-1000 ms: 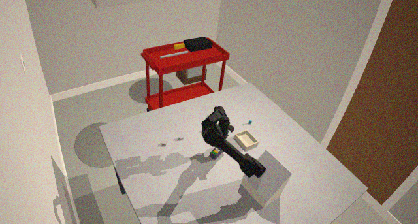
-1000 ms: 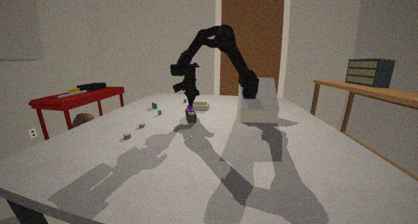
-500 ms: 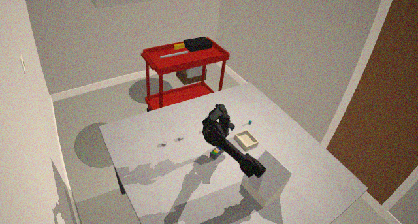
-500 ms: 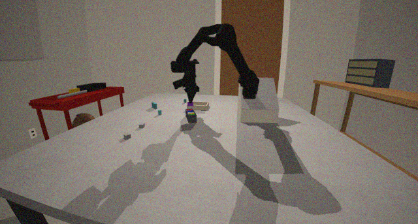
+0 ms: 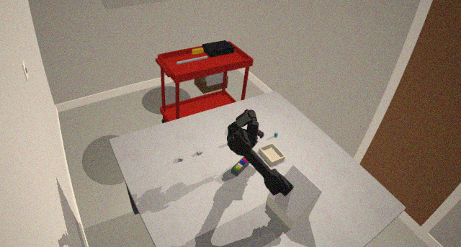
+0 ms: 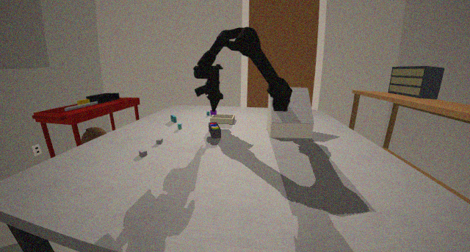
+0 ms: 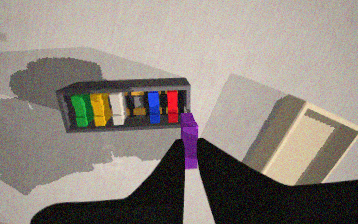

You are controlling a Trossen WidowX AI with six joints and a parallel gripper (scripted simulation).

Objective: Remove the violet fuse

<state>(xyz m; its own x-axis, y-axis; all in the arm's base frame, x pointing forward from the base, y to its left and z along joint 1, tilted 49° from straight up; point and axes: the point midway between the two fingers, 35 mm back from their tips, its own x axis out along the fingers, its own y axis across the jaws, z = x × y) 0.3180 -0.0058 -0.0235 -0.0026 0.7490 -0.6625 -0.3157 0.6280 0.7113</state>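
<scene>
Right now the shallow tan tray is 170 mm to the right of my gripper tip, 100 mm below it and 20 mm behind it.
</scene>
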